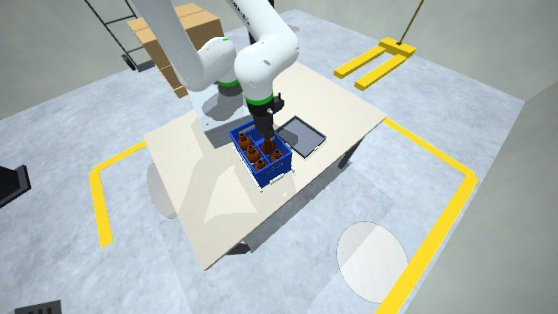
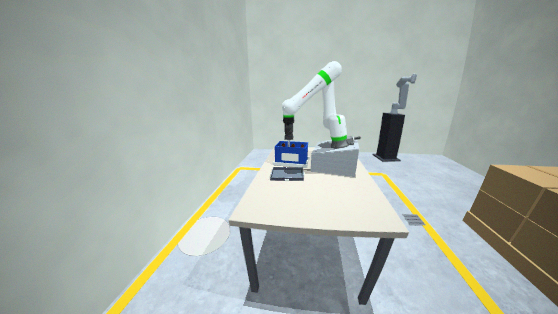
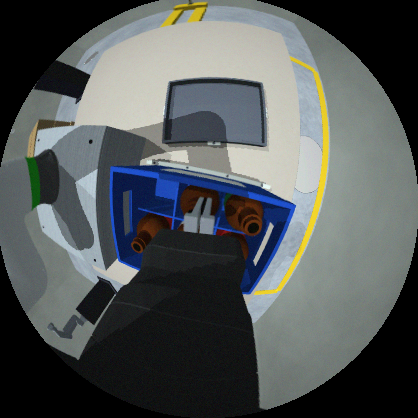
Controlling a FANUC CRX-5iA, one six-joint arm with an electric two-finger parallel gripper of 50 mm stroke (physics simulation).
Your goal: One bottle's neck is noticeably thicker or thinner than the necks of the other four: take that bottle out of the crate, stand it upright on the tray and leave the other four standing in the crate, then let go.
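Places are measured from the arm's base along level axes (x ahead, y left, z up), in metres.
Pixels of known places: gripper, between the fingertips: (image 1: 271, 138) (image 3: 204, 205); arm's base, origin of its link: (image 1: 231, 86) (image 2: 340, 145) (image 3: 47, 176).
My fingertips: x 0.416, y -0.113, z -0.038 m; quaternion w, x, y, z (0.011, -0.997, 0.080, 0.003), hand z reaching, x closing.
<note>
For each thing: its top centre in the pictures, then the offset to it from my fingertips. "spot": a spot on its surface instead. Level surfaces: height alone.
- blue crate, centre of its top: (image 3: 184, 245) (image 1: 258, 141) (image 2: 291, 144) 0.010 m up, 0.032 m back, 0.055 m right
- dark tray, a spot on its surface: (image 3: 215, 95) spot: 0.160 m down, 0.031 m ahead, 0.247 m left
- table, height of its surface: 0.165 m down
The blue crate (image 1: 281, 169) (image 2: 303, 156) (image 3: 117, 220) stands on the table with five brown bottles upright in its compartments. One bottle (image 1: 268, 146) (image 3: 188, 198) is in the tray-side row, directly under my fingers. Others are a bottle (image 1: 244, 142) (image 3: 151, 230), a bottle (image 1: 252, 154), a bottle (image 1: 260, 165) and a bottle (image 1: 276, 156) (image 3: 243, 211). My gripper (image 1: 270, 138) (image 3: 204, 205) is shut with its fingers almost touching and no neck visible between them. The fingers hide part of the bottle below. The dark tray (image 1: 310, 137) (image 2: 287, 174) (image 3: 215, 95) has no bottle on it. I cannot tell which neck differs.
The table (image 1: 185, 150) (image 2: 320, 205) (image 3: 135, 65) carries the crate and tray. The grey robot base (image 2: 335, 161) (image 3: 115, 200) stands beside the crate. The crate's rim and dividers surround the bottles. Cardboard boxes (image 1: 200, 25) (image 2: 520, 200) and a yellow pallet truck (image 1: 397, 46) stand on the floor.
</note>
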